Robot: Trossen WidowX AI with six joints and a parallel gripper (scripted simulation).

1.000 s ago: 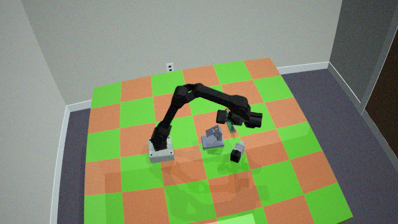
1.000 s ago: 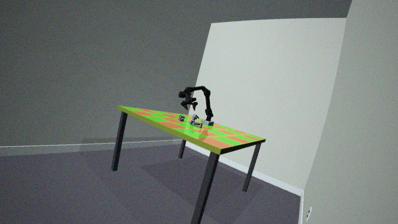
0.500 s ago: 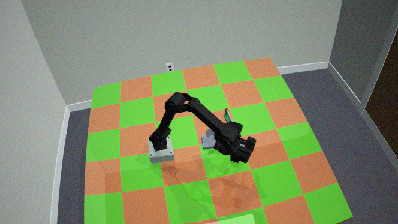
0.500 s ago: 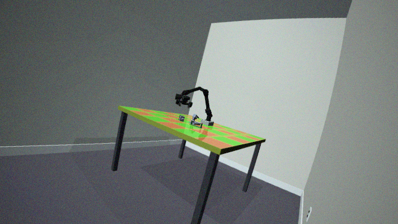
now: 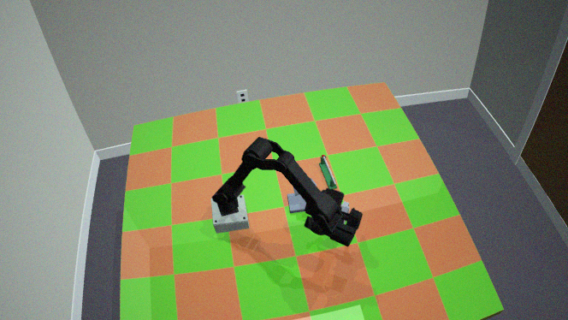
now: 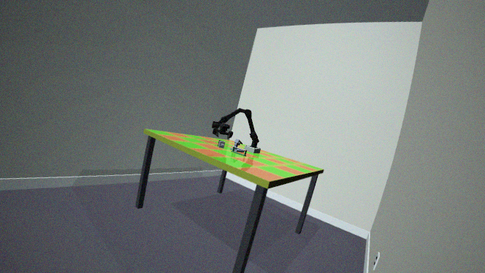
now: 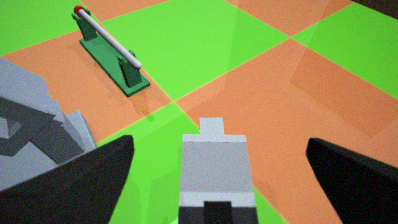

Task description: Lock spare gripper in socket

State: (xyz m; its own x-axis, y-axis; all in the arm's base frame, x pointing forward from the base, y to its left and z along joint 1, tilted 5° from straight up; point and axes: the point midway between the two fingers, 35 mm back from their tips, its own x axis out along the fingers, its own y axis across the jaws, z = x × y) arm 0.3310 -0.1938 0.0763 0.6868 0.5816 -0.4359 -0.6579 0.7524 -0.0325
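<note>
The spare gripper is 6 cm below my gripper tip. The rest, counted from my gripper tip: grey mount (8 cm behind, 12 cm to the left, 4 cm below); dark green strip (5 cm ahead, 21 cm to the left, 7 cm below).
</note>
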